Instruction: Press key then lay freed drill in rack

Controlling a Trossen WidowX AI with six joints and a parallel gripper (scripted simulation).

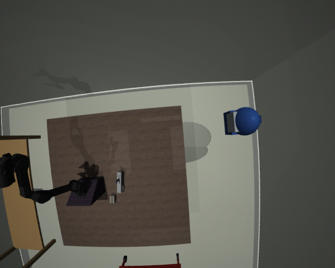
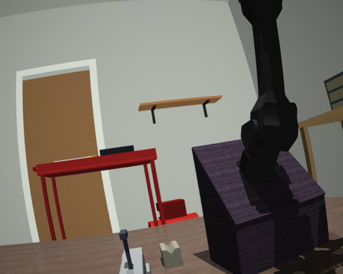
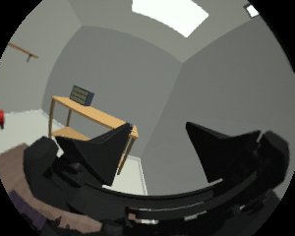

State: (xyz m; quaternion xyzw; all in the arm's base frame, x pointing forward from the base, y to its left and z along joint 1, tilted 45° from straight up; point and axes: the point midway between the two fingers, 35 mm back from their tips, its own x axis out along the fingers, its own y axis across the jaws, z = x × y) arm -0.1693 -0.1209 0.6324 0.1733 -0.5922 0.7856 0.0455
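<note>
The dark key is 470 mm ahead of my gripper tip, 310 mm to the right of it and 630 mm below it. Round my gripper tip: v-notched rack (370 mm ahead, 500 mm to the right, 700 mm below); drill (460 mm ahead, 360 mm to the right, 680 mm below).
</note>
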